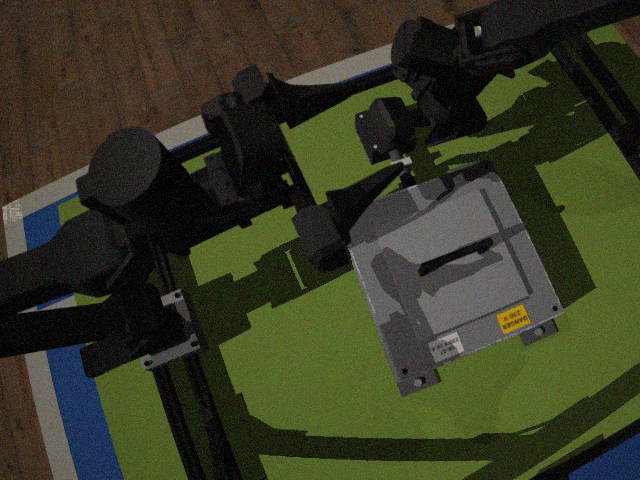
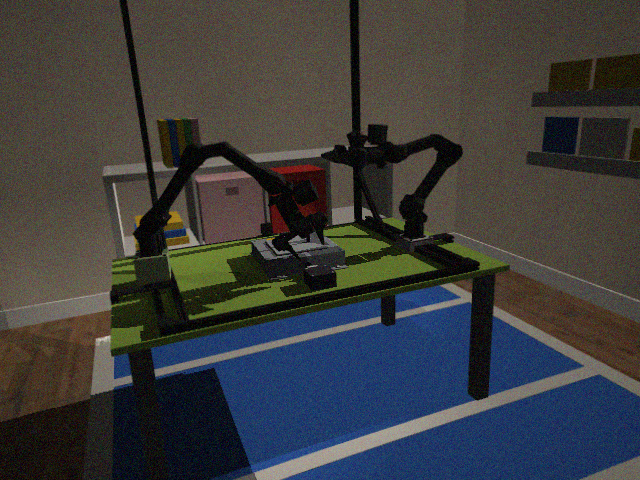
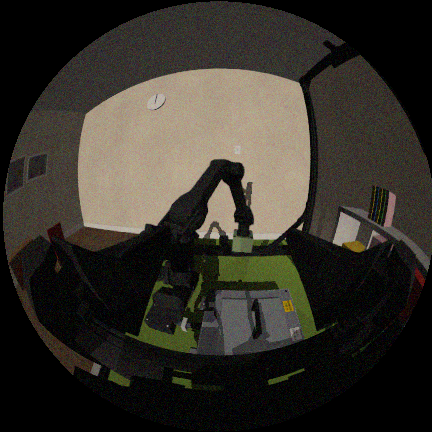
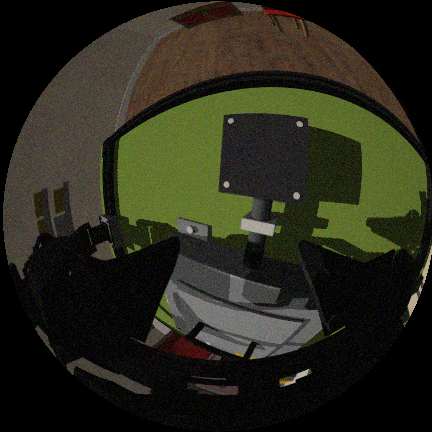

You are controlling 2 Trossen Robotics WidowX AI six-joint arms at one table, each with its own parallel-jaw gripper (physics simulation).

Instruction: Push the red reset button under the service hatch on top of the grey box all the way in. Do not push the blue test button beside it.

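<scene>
The grey box (image 1: 394, 238) (image 2: 280, 262) (image 3: 238, 322) (image 4: 225, 310) sits on the green table (image 1: 318, 371). Its service hatch (image 1: 461, 290) lies flat and closed, with a black handle (image 1: 456, 257) (image 3: 255, 318) across it. The red and blue buttons are hidden. My right gripper (image 1: 444, 124) (image 2: 304, 233) (image 4: 241, 245) is open and empty, low over the box's far edge. My left gripper (image 2: 334, 154) (image 3: 230, 233) is open and empty, held high and well back from the box.
A black plate (image 1: 382, 126) (image 4: 264, 157) on a short rod joins the box's far side. A dark block (image 1: 318, 238) (image 2: 320, 278) (image 3: 165, 310) stands by the box's left corner. Yellow (image 1: 512, 319) and white (image 1: 447, 345) labels mark the box top. Black frame rails edge the table.
</scene>
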